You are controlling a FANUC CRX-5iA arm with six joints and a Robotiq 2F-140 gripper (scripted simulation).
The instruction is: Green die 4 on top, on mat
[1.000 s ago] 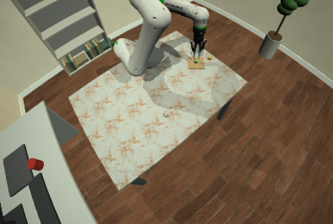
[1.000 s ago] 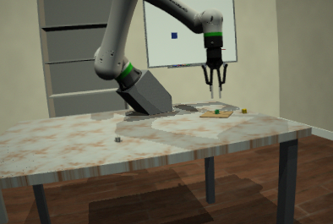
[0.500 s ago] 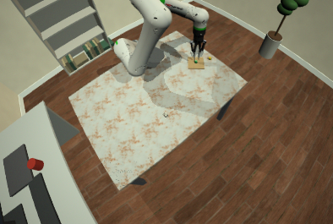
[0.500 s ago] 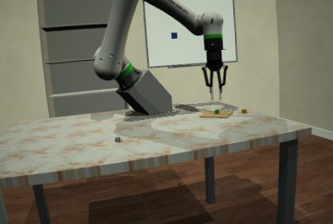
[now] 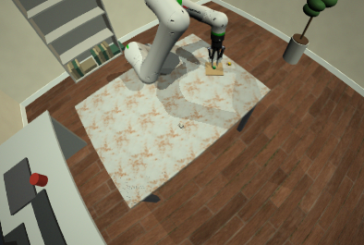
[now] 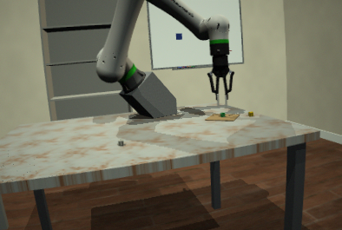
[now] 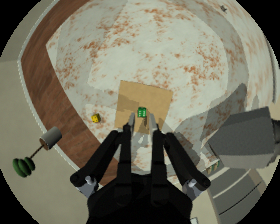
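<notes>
Now: the green die 7 cm below my hand. From my hand the other things lie so: tan mat: 8 cm below; then grey die: 15 cm ahead, 54 cm to the right, 8 cm below; then yellow die: 7 cm ahead, 12 cm to the left, 8 cm below.
</notes>
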